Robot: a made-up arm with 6 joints.
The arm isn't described. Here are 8 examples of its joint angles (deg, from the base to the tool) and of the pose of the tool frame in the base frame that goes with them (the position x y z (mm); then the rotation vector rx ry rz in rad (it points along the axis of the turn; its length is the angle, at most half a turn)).
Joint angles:
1: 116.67 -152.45 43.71 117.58 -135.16 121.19
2: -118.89 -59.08 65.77 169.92 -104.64 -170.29
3: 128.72 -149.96 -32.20 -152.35 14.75 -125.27
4: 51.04 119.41 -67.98 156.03 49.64 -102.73
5: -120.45 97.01 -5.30 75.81 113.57 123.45
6: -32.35 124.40 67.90 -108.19 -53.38 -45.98
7: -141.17 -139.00 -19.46 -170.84 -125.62 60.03
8: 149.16 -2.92 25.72 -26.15 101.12 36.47
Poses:
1: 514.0 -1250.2 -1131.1 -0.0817 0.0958 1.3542
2: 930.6 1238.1 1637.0 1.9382 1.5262 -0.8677
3: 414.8 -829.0 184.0 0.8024 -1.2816 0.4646
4: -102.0 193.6 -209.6 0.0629 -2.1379 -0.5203
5: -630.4 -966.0 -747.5 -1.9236 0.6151 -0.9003
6: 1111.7 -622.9 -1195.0 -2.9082 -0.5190 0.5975
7: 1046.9 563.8 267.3 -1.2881 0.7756 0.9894
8: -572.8 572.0 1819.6 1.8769 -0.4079 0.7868
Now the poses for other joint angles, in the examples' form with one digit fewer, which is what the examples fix.
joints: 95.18 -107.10 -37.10 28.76 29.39 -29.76
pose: 272 -863 877 1.283 -1.395 1.444
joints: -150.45 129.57 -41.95 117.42 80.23 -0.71
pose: 38 -95 -732 1.070 -0.851 -0.375
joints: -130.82 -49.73 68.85 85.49 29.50 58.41
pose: 968 1147 1758 1.253 -0.695 0.580
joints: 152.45 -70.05 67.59 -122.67 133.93 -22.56
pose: 1384 -856 1465 -1.394 -1.926 1.311
